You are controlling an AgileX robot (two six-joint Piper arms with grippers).
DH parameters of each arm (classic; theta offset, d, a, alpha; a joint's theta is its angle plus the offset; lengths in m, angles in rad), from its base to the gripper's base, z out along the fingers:
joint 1: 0 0.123 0 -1.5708
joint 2: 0.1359 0 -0.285 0
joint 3: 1.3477 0 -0.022 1.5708
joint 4: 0 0.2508 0 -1.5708
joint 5: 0 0 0.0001 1.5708
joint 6: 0 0.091 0 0
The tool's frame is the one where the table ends.
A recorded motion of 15 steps. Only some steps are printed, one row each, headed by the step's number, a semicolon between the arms.
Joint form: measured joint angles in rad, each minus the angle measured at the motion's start. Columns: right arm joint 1, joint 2, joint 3, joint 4, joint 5, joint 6; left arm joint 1, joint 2, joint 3, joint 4, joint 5, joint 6.
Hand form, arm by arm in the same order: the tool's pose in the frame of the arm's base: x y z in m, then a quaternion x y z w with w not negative. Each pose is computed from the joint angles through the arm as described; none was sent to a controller.
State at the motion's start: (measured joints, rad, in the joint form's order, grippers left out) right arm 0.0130 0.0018 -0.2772 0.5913 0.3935 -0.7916; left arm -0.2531 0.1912 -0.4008 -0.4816 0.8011 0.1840
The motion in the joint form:
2: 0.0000 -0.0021 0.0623 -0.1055 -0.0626 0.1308; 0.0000 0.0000 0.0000 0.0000 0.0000 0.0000
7: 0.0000 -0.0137 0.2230 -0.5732 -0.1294 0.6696; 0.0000 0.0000 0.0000 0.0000 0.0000 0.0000
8: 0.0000 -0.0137 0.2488 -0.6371 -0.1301 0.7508; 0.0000 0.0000 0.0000 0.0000 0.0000 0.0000
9: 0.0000 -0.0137 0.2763 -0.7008 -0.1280 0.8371; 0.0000 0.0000 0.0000 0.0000 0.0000 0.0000
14: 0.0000 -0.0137 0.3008 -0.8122 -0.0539 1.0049; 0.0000 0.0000 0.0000 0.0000 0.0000 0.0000
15: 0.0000 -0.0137 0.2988 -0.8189 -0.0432 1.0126; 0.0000 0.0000 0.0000 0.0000 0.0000 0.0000
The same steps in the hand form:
2: 0.0402 0.0144 0.2578 -0.12754 0.69285 -0.01189 0.70961; 0.0321 -0.0396 0.2720 0.12679 0.82853 -0.24876 0.48536
7: 0.0521 0.0011 0.2081 -0.04534 0.74378 -0.02875 0.66626; 0.0321 -0.0396 0.2720 0.12679 0.82853 -0.24876 0.48536
8: 0.0533 -0.0004 0.1996 -0.03300 0.75267 -0.02816 0.65696; 0.0321 -0.0396 0.2720 0.12679 0.82853 -0.24876 0.48536
9: 0.0543 -0.0019 0.1902 -0.01863 0.76239 -0.02619 0.64631; 0.0321 -0.0396 0.2720 0.12679 0.82853 -0.24876 0.48536
14: 0.0535 -0.0060 0.1760 0.01900 0.79128 -0.02353 0.61070; 0.0321 -0.0396 0.2720 0.12679 0.82853 -0.24876 0.48536
15: 0.0532 -0.0064 0.1758 0.02108 0.79364 -0.02476 0.60752; 0.0321 -0.0396 0.2720 0.12679 0.82853 -0.24876 0.48536

